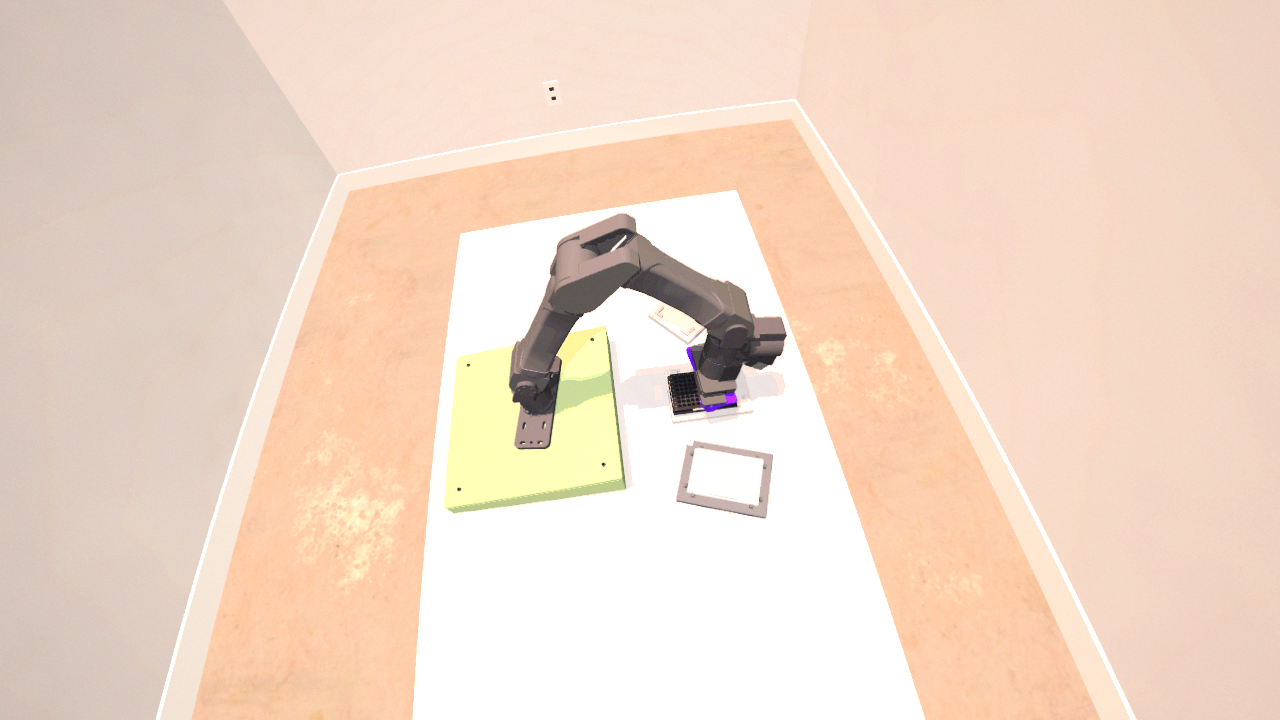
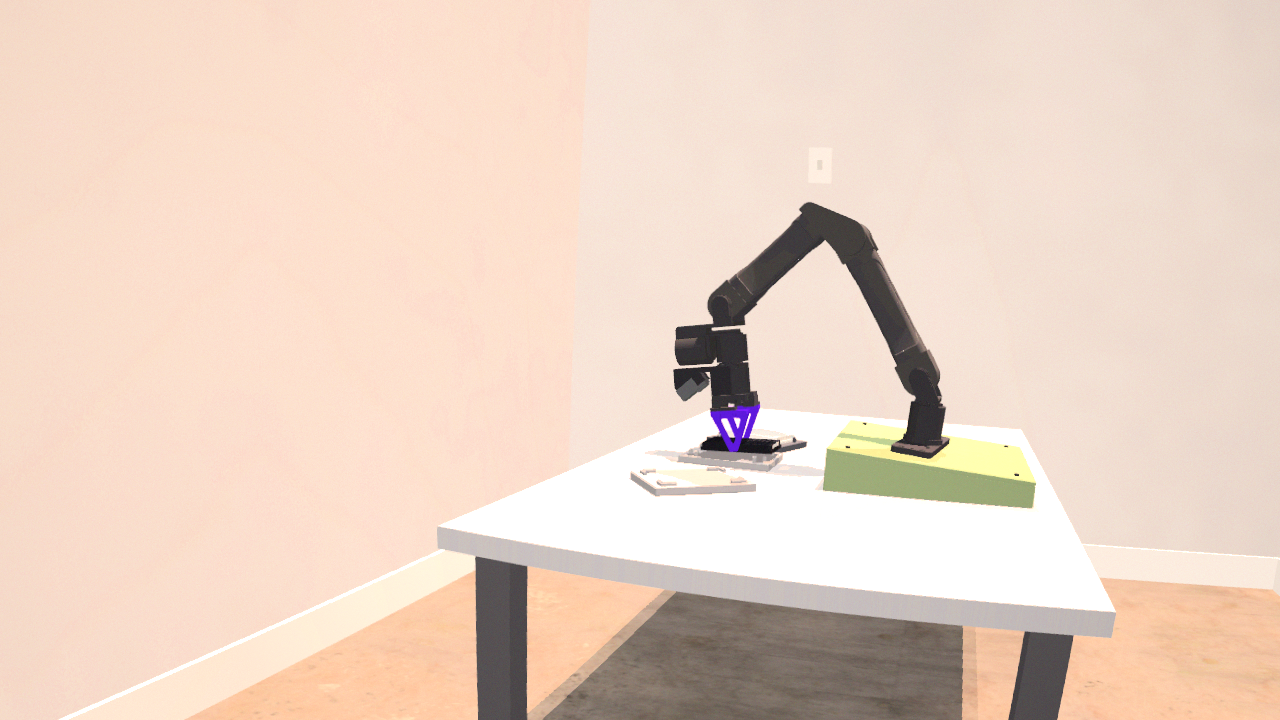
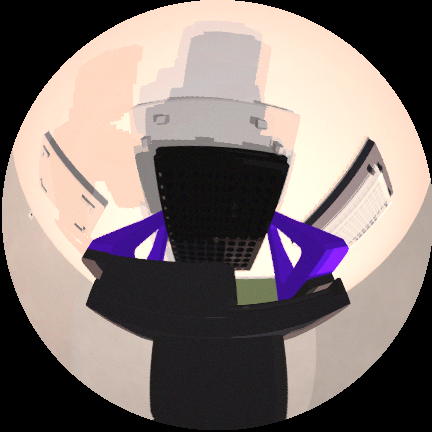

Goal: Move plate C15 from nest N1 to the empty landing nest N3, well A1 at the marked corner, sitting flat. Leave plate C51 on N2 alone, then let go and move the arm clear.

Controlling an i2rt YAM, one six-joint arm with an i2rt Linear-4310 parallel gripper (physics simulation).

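Plate C15 (image 1: 683, 393) (image 2: 756, 445) (image 3: 221, 193) is a black well plate. My gripper (image 1: 707, 380) (image 2: 735, 430) (image 3: 217, 214), with purple fingers, is shut on its two long sides. The plate sits level, right over grey nest N1 (image 1: 712, 415) (image 2: 735, 459) (image 3: 217, 120); I cannot tell whether it still touches the nest. The empty nest N3 (image 1: 687, 475) (image 2: 692, 480) (image 3: 68, 189) is a grey frame nearer the table's front. White plate C51 (image 1: 677, 322) (image 3: 362, 209) lies on N2 behind the gripper, partly hidden by the arm.
The arm's base stands on a yellow-green block (image 1: 493, 465) (image 2: 927, 475) left of the nests. The white table (image 1: 656, 620) (image 2: 780, 557) extends towards the front. The arm's elbow arches high above the table's back half.
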